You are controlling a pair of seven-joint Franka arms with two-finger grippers.
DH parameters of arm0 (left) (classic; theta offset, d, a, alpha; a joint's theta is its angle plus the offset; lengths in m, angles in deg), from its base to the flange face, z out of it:
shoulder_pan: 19.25 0.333 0 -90
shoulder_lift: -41.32 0 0 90
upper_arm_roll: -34.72 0.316 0.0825 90
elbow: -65.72 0 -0.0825 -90
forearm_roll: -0.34 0.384 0 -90
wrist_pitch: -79.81 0 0.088 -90
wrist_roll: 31.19 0.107 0 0
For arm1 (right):
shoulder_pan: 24.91 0.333 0 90
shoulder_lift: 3.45 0 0 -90
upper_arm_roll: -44.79 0.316 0.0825 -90
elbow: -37.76 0 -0.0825 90
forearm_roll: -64.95 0.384 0 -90
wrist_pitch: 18.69 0 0.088 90
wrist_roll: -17.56 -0.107 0 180
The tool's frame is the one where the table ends.
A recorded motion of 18 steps. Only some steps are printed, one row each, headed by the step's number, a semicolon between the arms.
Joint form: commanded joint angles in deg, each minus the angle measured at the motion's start. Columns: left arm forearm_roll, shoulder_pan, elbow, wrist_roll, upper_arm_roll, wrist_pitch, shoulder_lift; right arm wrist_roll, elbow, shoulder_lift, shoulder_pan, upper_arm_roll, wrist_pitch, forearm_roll.
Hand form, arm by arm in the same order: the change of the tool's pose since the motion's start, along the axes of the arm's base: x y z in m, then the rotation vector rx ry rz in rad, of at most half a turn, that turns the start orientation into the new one. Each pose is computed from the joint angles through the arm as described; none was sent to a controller.
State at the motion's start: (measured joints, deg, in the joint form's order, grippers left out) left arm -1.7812 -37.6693 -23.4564 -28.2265 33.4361 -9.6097 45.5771; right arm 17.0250 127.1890 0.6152 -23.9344 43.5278 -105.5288 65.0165
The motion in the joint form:
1: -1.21 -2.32 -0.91 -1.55 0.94 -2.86 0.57; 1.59 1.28 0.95 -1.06 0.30 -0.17 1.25
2: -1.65 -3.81 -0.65 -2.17 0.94 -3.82 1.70; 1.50 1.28 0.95 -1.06 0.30 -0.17 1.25
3: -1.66 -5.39 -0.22 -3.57 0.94 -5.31 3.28; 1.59 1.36 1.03 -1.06 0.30 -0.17 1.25
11: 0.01 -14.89 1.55 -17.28 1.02 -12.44 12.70; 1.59 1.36 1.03 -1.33 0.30 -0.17 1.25
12: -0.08 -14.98 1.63 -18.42 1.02 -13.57 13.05; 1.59 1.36 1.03 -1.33 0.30 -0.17 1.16
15: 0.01 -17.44 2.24 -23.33 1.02 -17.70 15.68; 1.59 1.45 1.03 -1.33 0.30 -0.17 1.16
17: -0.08 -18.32 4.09 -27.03 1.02 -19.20 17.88; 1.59 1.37 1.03 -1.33 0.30 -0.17 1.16
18: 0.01 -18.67 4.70 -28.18 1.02 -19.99 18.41; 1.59 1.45 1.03 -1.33 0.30 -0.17 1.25
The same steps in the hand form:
1: 0.0010 -0.0177 -0.0091 -0.0249 -0.0149 0.0068; -0.0050 -0.0044 -0.0014 0.0210 0.0022 0.0162
2: 0.0013 -0.0350 -0.0170 -0.0320 -0.0129 -0.0066; -0.0050 -0.0044 -0.0014 0.0210 0.0022 0.0146
3: 0.0038 -0.0536 -0.0276 -0.0329 -0.0171 -0.0081; -0.0055 -0.0044 -0.0014 0.0210 0.0022 0.0162
11: -0.0026 -0.1629 -0.1052 0.0125 -0.0182 0.0668; -0.0055 -0.0069 -0.0014 0.0210 0.0021 0.0114
12: -0.0004 -0.1655 -0.1068 0.0040 -0.0293 0.0864; -0.0055 -0.0071 -0.0014 0.0195 0.0022 0.0113
15: -0.0036 -0.1972 -0.1257 -0.0131 -0.0579 0.1317; -0.0055 -0.0071 -0.0021 0.0195 0.0037 0.0113
17: 0.0000 -0.2126 -0.1336 -0.0249 -0.0702 0.1827; -0.0055 -0.0071 -0.0014 0.0195 0.0023 0.0113
18: 0.0008 -0.2182 -0.1335 -0.0334 -0.0817 0.1968; -0.0055 -0.0069 -0.0021 0.0211 0.0037 0.0114

